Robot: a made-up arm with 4 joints.
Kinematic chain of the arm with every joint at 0, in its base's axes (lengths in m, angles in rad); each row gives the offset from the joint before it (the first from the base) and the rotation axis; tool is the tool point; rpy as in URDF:
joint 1: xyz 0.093 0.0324 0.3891 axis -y
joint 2: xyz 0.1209 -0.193 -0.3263 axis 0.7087 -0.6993 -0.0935
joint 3: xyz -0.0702 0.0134 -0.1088 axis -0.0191 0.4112 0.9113
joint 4: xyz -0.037 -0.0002 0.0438 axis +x
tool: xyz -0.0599 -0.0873 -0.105 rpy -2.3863 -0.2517 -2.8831
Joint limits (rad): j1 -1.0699..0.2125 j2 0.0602..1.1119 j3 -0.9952..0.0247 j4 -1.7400..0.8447
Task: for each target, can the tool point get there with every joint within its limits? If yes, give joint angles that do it. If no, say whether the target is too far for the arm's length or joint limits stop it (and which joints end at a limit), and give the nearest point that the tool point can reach.
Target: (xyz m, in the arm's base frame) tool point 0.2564 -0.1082 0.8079
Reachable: no: joint limits stop it (at a limit: joint 1, joint 2, joint 4) | nearest point -0.2172 -0.2109 0.3098 | short by 0.695 m
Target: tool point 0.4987 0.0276 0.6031
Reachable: no: joint limits stop it (at a limit: joint 1, joint 2, joint 3, joint 4) | nearest point 0.3726 0.0611 0.0279 | short by 0.590 m
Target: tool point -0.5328 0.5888 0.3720
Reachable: no: too far | nearest point -0.3486 -0.0051 0.1613 | short by 0.657 m
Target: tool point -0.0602 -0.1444 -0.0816
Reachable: yes | joints -0.2311 0.8416 -0.4257 -1.3013
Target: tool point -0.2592 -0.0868 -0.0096
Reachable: yes | joints -0.6611 0.6950 -0.7938 -0.8287
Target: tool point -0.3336 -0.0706 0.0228
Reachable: yes | joints -0.8918 0.4647 -0.8788 -0.0549
